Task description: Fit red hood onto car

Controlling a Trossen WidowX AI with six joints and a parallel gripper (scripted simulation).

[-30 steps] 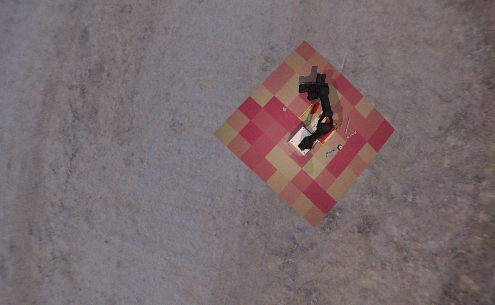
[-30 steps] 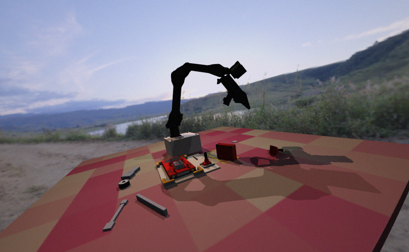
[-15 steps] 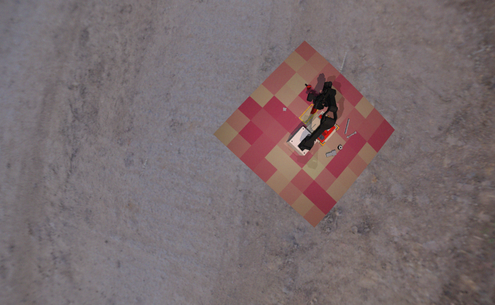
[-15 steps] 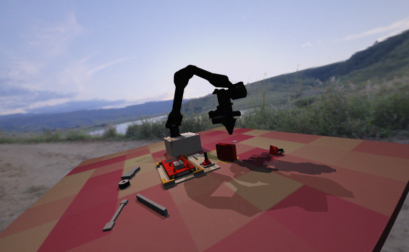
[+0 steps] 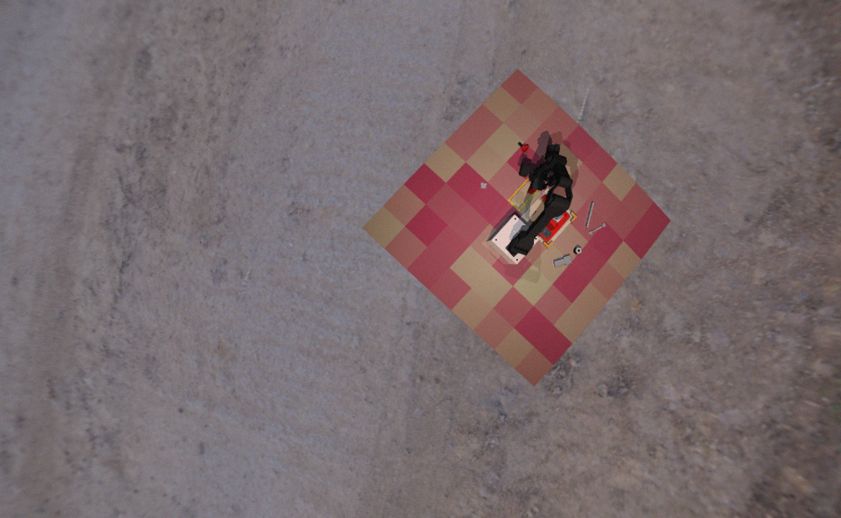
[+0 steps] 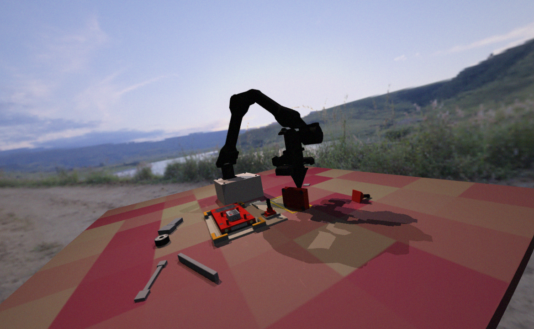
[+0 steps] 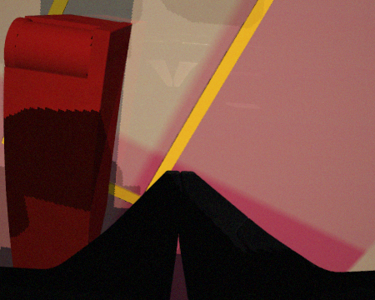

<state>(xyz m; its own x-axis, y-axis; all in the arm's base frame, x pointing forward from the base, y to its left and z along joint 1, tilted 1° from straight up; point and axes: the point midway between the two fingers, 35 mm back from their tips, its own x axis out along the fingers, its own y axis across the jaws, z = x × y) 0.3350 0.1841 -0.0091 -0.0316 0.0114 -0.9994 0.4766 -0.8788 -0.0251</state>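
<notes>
The red hood is 20 mm ahead of my gripper tip, 30 mm to the right of it and 20 mm below it. From my gripper tip the other things lie so: grey bar: 160 mm ahead, 380 mm to the right, 50 mm below.
</notes>
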